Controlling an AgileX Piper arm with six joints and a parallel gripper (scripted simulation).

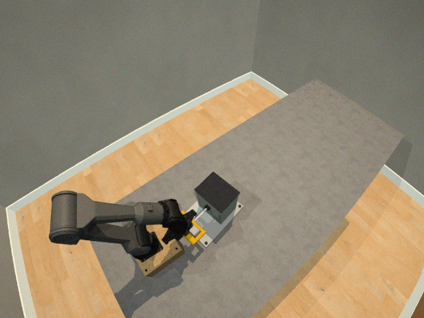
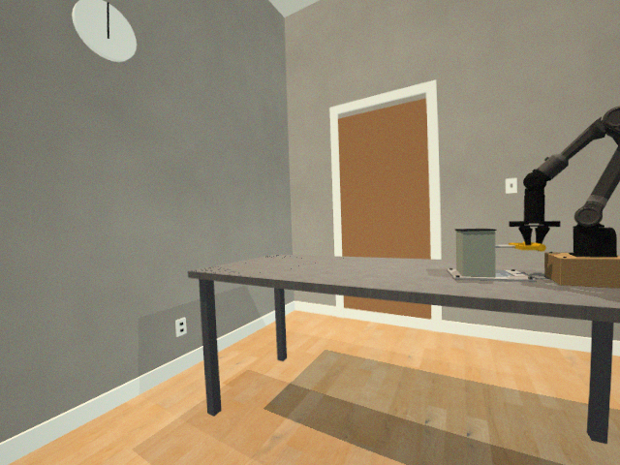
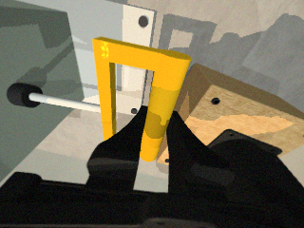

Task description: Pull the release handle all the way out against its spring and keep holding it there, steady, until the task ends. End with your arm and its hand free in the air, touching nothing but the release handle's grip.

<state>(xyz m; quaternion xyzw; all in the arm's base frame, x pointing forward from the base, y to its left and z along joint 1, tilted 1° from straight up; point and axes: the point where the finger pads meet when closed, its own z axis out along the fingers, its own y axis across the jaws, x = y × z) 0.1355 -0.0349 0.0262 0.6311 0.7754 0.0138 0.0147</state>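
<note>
My hand is 5 cm short of the yellow release handle and 1 cm to the right of it. The rest, counted from my hand: light baseplate (14 cm ahead, 10 cm below, 3 cm to the left).
</note>
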